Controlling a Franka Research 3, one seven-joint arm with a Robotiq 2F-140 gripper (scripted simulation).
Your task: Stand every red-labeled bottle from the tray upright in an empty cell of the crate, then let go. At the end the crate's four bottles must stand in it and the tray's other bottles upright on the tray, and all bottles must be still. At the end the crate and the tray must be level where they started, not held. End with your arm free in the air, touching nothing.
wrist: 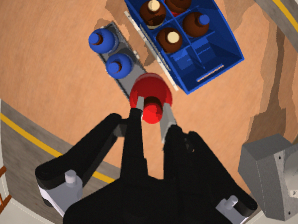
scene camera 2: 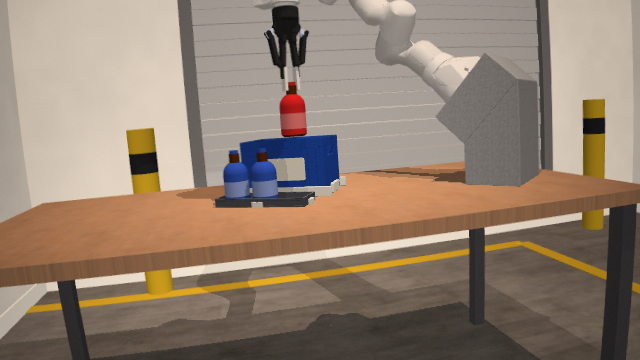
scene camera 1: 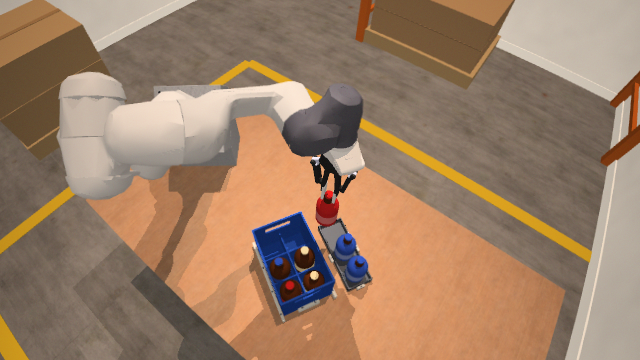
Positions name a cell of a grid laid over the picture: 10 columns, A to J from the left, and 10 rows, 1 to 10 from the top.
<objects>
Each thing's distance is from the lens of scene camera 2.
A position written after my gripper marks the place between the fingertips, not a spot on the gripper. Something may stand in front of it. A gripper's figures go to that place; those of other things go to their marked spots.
my gripper (scene camera 2: E3): 133 cm
red-labeled bottle (scene camera 2: E3): 129 cm
blue crate (scene camera 2: E5): 139 cm
tray (scene camera 2: E6): 125 cm
The marked spots on the blue crate and the tray are 18 cm apart.
</objects>
